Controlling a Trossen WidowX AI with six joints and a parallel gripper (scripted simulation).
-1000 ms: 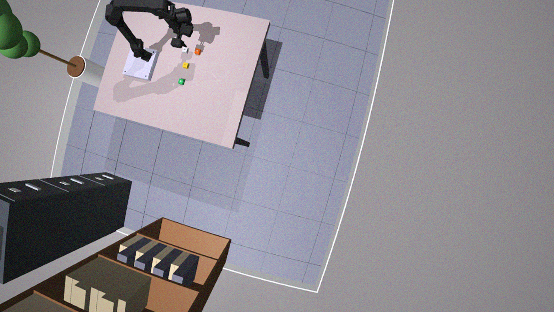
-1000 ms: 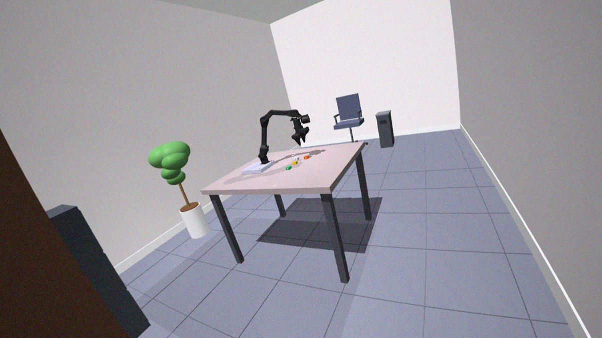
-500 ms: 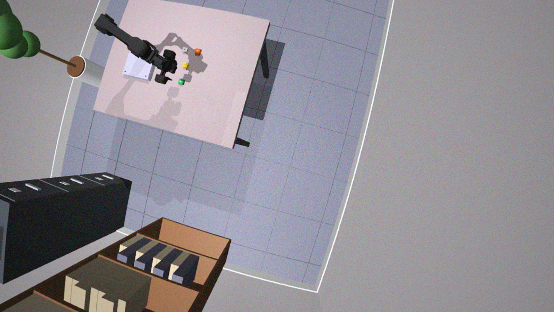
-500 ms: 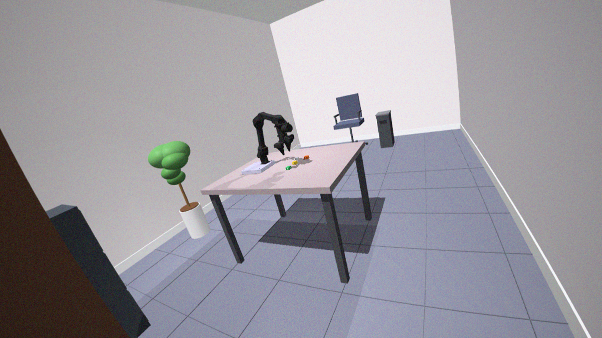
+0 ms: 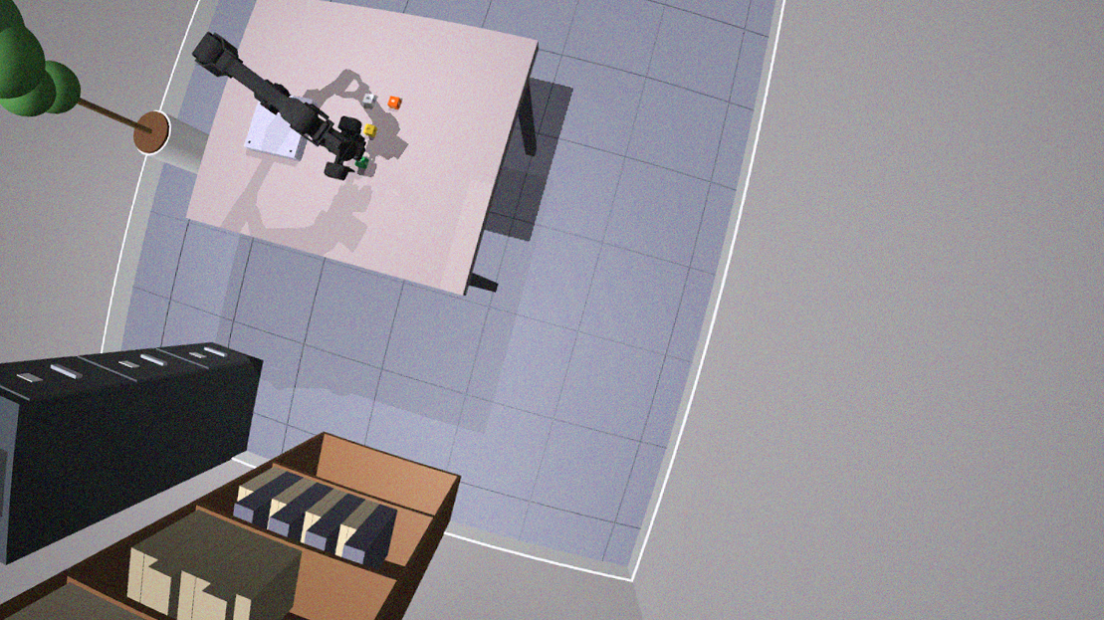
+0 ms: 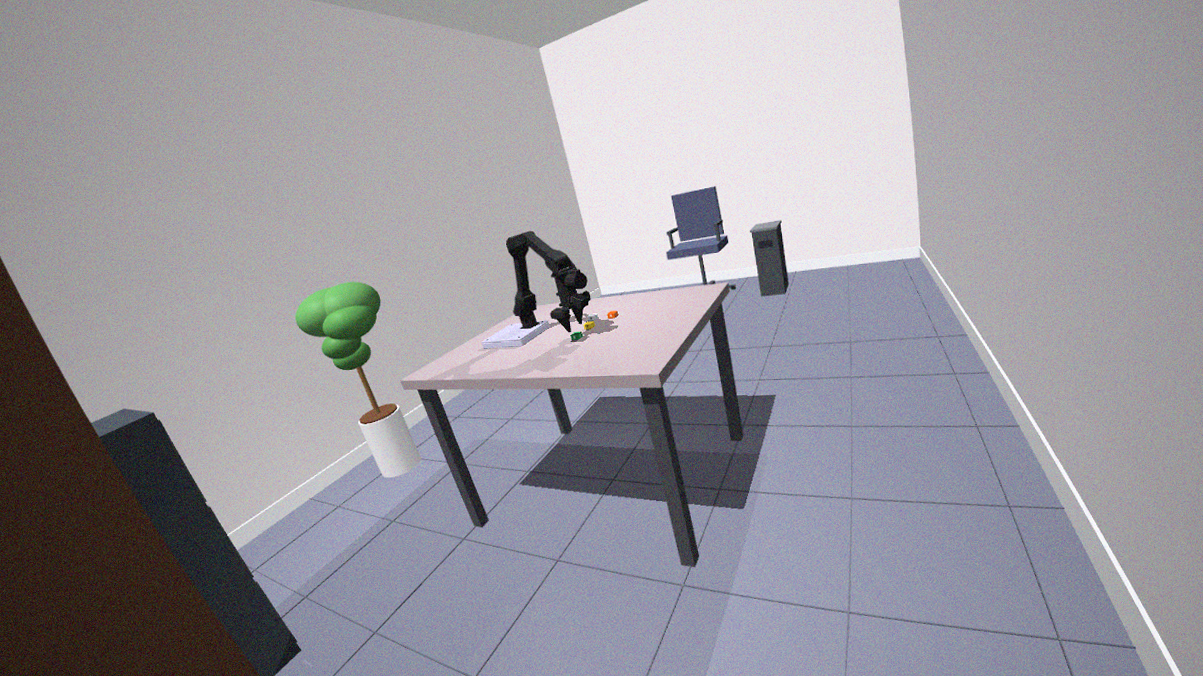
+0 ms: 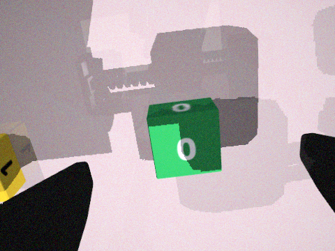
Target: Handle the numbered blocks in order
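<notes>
Now: the green block 30 mm below my gripper tip and 10 mm behind it. From my gripper tip the other things lie so: yellow block: 110 mm to the left, 30 mm below, 30 mm behind; then orange block: 230 mm to the left, 30 mm below; then white block: 210 mm to the left, 90 mm behind, 30 mm below.
</notes>
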